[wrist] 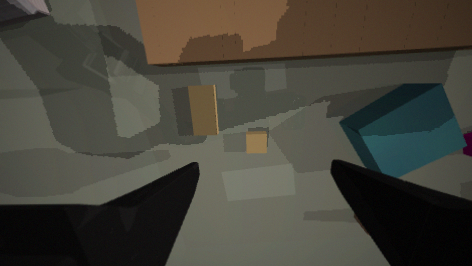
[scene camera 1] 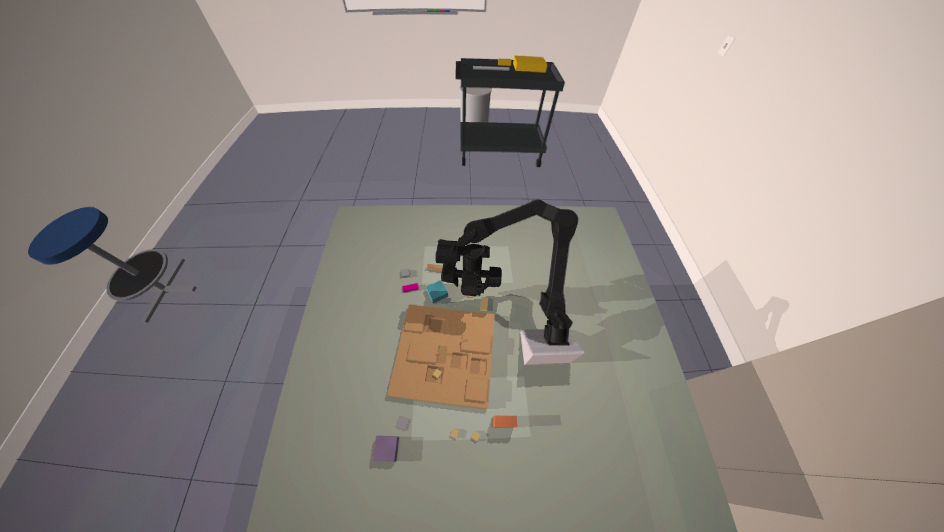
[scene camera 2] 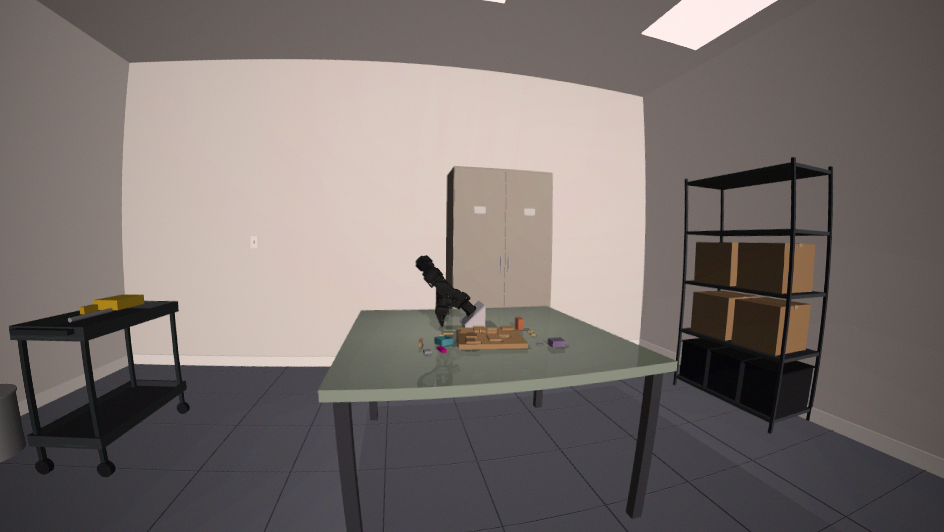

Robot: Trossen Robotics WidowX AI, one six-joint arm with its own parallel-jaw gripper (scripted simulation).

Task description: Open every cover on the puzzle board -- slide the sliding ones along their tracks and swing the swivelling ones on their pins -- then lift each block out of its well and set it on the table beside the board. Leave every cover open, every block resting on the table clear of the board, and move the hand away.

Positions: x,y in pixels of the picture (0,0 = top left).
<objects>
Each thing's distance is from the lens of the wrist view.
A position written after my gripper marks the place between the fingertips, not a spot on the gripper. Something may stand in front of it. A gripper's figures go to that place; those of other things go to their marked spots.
my gripper (wrist: pixel 262 167): 0.11 m
teal block (wrist: pixel 413 125): 0.18 m
puzzle board (wrist: pixel 170 40): 0.15 m
The marked spots on the teal block and the puzzle board are 0.20 m apart.
</objects>
